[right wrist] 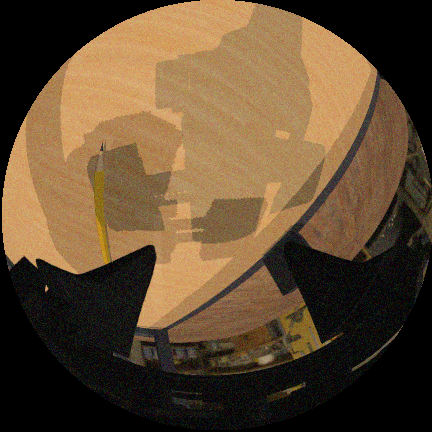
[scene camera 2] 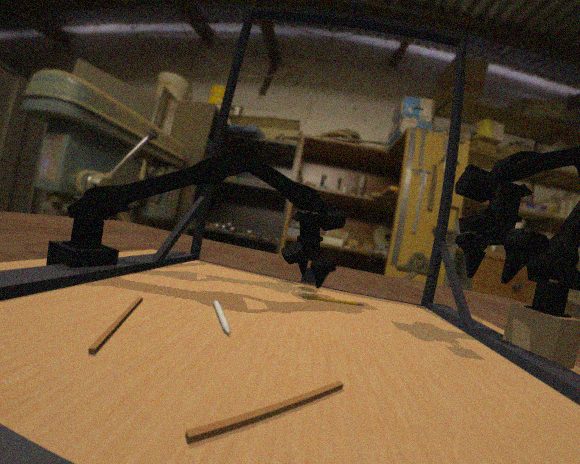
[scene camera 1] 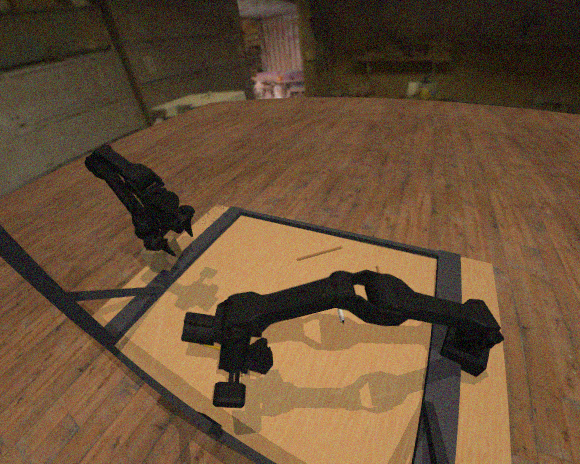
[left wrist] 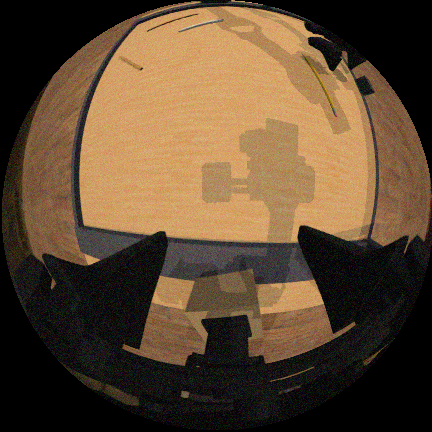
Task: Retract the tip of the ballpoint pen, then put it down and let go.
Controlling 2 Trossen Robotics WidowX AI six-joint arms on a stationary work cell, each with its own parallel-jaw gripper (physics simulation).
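Where they show: left gripper, fingertip midpoint: (scene camera 2: 485, 280) (scene camera 1: 183, 246) (left wrist: 234, 235); right gripper, fingertip midpoint: (right wrist: 221, 251) (scene camera 2: 310, 280) (scene camera 1: 229, 383) (left wrist: 340, 68); left arm's base, link origin: (scene camera 2: 546, 312) (left wrist: 227, 328); right arm's base, link origin: (scene camera 2: 85, 245) (scene camera 1: 469, 341).
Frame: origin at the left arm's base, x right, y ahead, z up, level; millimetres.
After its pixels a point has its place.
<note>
A slim white pen (scene camera 1: 341, 315) @[x 153, y 679, z -92 mm] (scene camera 2: 221, 318) @[x 80, y 665, z -95 mm] (left wrist: 201, 25) @[x 106, y 662, z -100 mm] lies flat on the wooden table (scene camera 1: 380, 355) @[x 258, y 784, z -103 mm] (scene camera 2: 150, 390) @[x -91, y 715, z -103 mm]. In scene camera 1 it is partly hidden by the right arm. It has a narrow, darker end, too small to tell whether the ballpoint is out. My left gripper (scene camera 1: 182, 244) @[x 43, y 166, z 44 mm] (scene camera 2: 488, 277) @[x 43, y 166, z 44 mm] (left wrist: 234, 235) @[x 43, y 166, z 44 mm] is open and empty, raised above the table's edge, far from the pen. My right gripper (scene camera 2: 313, 280) @[x 388, y 427, z -72 mm] (right wrist: 221, 251) @[x 388, y 427, z -72 mm] is open and empty, low over the table near the yellow pencil and apart from the pen. Its fingertips are hidden in scene camera 1.
A yellow pencil (scene camera 2: 332, 300) @[x 294, y 383, z -99 mm] (left wrist: 322, 87) @[x 291, y 357, z -100 mm] (right wrist: 100, 200) @[x 303, y 437, z -98 mm] lies beside the right gripper. One brown stick (scene camera 1: 320, 253) @[x -101, y 595, z -99 mm] (scene camera 2: 265, 412) @[x -114, y 608, z -97 mm] (left wrist: 131, 63) @[x -91, y 563, z -98 mm] and another brown stick (scene camera 2: 117, 325) @[x 10, y 797, z -98 mm] (left wrist: 172, 22) also lie on the table. A dark frame (scene camera 1: 448, 295) @[x 72, y 996, z -84 mm] borders the table.
</note>
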